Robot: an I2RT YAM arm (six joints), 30 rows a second.
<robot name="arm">
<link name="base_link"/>
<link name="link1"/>
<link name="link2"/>
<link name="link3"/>
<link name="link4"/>
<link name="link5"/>
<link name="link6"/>
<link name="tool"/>
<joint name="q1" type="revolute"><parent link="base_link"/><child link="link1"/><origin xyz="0.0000 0.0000 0.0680" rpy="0.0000 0.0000 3.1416"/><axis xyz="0 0 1"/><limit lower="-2.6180" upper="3.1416"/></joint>
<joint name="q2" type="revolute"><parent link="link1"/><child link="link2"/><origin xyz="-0.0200 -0.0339 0.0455" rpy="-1.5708 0.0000 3.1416"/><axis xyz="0 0 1"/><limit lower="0.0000" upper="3.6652"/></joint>
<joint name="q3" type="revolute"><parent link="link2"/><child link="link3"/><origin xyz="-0.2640 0.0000 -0.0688" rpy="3.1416 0.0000 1.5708"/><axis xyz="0 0 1"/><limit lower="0.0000" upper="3.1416"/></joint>
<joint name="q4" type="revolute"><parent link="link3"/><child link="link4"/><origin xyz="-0.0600 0.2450 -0.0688" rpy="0.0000 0.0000 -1.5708"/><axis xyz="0 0 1"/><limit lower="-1.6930" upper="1.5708"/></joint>
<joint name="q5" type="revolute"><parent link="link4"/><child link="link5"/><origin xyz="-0.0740 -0.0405 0.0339" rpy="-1.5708 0.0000 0.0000"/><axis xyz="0 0 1"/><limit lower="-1.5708" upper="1.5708"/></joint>
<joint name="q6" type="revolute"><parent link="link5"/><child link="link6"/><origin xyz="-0.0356 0.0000 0.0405" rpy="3.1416 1.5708 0.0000"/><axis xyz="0 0 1"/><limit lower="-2.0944" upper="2.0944"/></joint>
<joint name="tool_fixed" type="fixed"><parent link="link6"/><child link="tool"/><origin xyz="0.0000 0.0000 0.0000" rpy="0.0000 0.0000 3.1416"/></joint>
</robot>
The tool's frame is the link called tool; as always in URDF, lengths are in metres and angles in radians.
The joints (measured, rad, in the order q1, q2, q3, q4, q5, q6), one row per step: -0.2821, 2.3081, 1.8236, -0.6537, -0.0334, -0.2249; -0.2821, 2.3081, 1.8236, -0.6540, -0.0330, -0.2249; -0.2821, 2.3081, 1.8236, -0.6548, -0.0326, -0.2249; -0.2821, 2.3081, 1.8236, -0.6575, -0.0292, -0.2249; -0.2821, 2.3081, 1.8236, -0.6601, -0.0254, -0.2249; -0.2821, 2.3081, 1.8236, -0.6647, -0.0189, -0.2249; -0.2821, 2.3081, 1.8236, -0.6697, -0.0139, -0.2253; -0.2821, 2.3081, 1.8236, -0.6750, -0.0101, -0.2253; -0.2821, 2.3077, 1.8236, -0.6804, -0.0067, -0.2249; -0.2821, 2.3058, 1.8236, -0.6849, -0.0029, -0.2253; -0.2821, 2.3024, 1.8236, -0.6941, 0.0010, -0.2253; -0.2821, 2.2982, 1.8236, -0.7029, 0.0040, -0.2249; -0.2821, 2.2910, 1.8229, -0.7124, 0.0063, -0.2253; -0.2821, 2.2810, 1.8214, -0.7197, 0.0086, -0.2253; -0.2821, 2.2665, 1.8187, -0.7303, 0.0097, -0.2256; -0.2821, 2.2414, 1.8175, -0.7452, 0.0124, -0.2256; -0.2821, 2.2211, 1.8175, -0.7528, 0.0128, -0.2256; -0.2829, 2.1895, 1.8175, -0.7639, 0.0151, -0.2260; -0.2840, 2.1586, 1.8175, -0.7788, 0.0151, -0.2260
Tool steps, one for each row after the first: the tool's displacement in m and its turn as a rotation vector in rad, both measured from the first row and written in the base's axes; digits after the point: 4 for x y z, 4 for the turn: 0.0000, 0.0000, 0.0000, -0.0003, 0.0004, -0.0002; -0.0001, 0.0000, -0.0001, -0.0004, 0.0013, -0.0003; -0.0004, 0.0000, -0.0002, -0.0026, 0.0047, -0.0018; -0.0007, -0.0001, -0.0003, -0.0052, 0.0082, -0.0033; -0.0012, -0.0002, -0.0005, -0.0096, 0.0142, -0.0060; -0.0017, -0.0002, -0.0007, -0.0128, 0.0203, -0.0077; -0.0023, -0.0002, -0.0010, -0.0146, 0.0264, -0.0092; -0.0028, -0.0002, -0.0010, -0.0161, 0.0320, -0.0109; -0.0034, -0.0002, -0.0003, -0.0189, 0.0356, -0.0120; -0.0044, 0.0000, 0.0009, -0.0207, 0.0421, -0.0135; -0.0054, 0.0002, 0.0024, -0.0220, 0.0473, -0.0150; -0.0068, 0.0005, 0.0052, -0.0233, 0.0508, -0.0155; -0.0081, 0.0008, 0.0090, -0.0257, 0.0502, -0.0165; -0.0102, 0.0014, 0.0145, -0.0271, 0.0494, -0.0166; -0.0132, 0.0021, 0.0249, -0.0319, 0.0414, -0.0179; -0.0152, 0.0027, 0.0338, -0.0357, 0.0293, -0.0183; -0.0187, 0.0032, 0.0476, -0.0434, 0.0102, -0.0202; -0.0229, 0.0039, 0.0607, -0.0477, -0.0052, -0.0216
